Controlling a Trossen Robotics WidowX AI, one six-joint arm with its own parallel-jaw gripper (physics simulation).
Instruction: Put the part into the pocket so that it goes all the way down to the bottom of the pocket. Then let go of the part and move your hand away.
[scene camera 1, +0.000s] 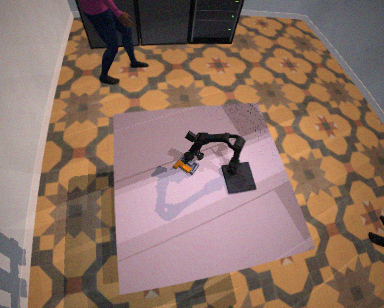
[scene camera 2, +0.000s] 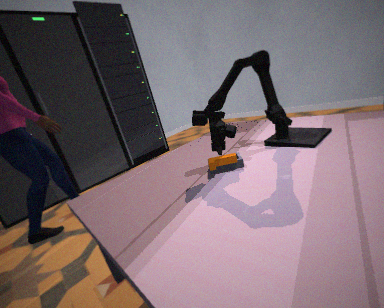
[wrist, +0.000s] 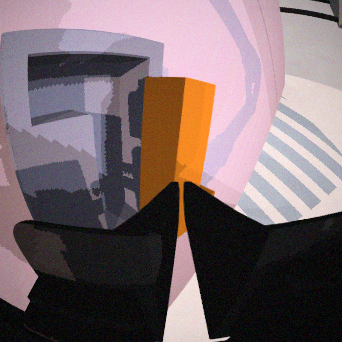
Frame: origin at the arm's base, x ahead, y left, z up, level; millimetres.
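Where they show: gripper, fingertip midpoint: (scene camera 1: 184, 163) (scene camera 2: 220, 154) (wrist: 180, 188); arm's base at its link origin: (scene camera 1: 232, 171) (scene camera 2: 282, 136).
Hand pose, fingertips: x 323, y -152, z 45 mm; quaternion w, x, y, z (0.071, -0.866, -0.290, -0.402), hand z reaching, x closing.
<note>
Each offset is from my fingertips to the centre of the thing. Level surfaces: height alone.
An orange part @(19 mm left, 24 mm ahead, 20 mm down) (scene camera 1: 183, 165) (scene camera 2: 223, 162) (wrist: 165, 130), long with a small side projection, lies across one side wall of the grey pocket block @(7 mm right, 31 mm back, 51 mm down) (scene camera 1: 194, 165) (scene camera 2: 239, 164) (wrist: 15, 95). In the wrist view it covers the block's right rim, with the pocket open to its left; it is not down in the pocket. My gripper (scene camera 1: 187, 158) (scene camera 2: 219, 152) (wrist: 180, 188) is shut, its fingertips almost touching, with nothing between them. The tips are above the part's near end and hide some of it. Whether they touch it cannot be told.
The block stands on a pink table top @(69 mm down) (scene camera 1: 150, 250) (scene camera 2: 225, 260). The arm's black base plate (scene camera 1: 240, 178) (scene camera 2: 298, 136) stands to the right of the block. A person (scene camera 1: 111, 35) (scene camera 2: 22, 135) and dark cabinets (scene camera 1: 165, 22) (scene camera 2: 55, 90) are beyond the table.
</note>
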